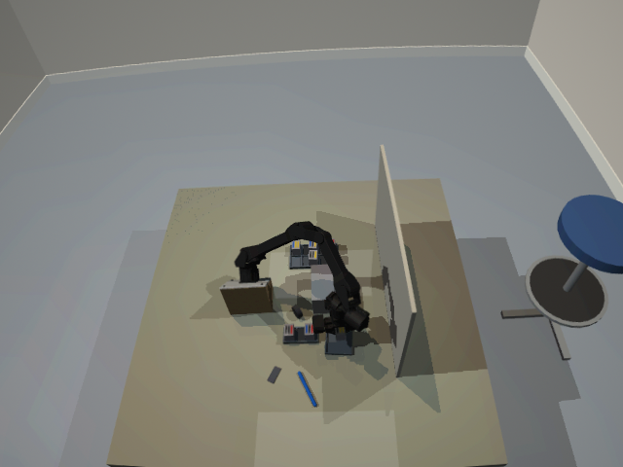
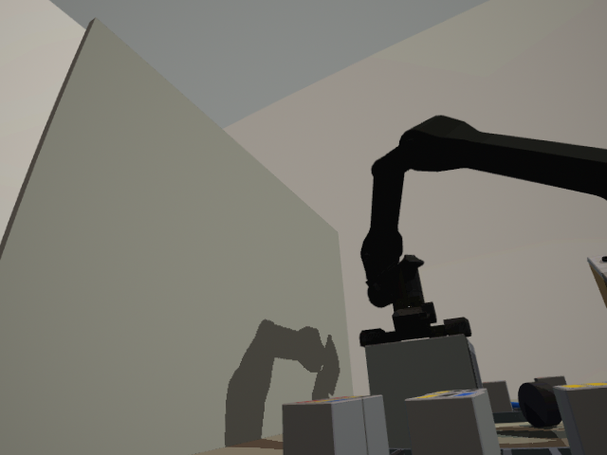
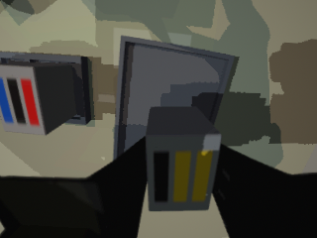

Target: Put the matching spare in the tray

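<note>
The dark tray is 5 cm below my gripper tip. The rest, counted from my gripper tip: tall upright board: 18 cm ahead, 20 cm to the left, 17 cm above; then grey mounted unit: 5 cm behind, 20 cm to the left; then blue pen: 12 cm behind, 19 cm to the right, 5 cm below.
</note>
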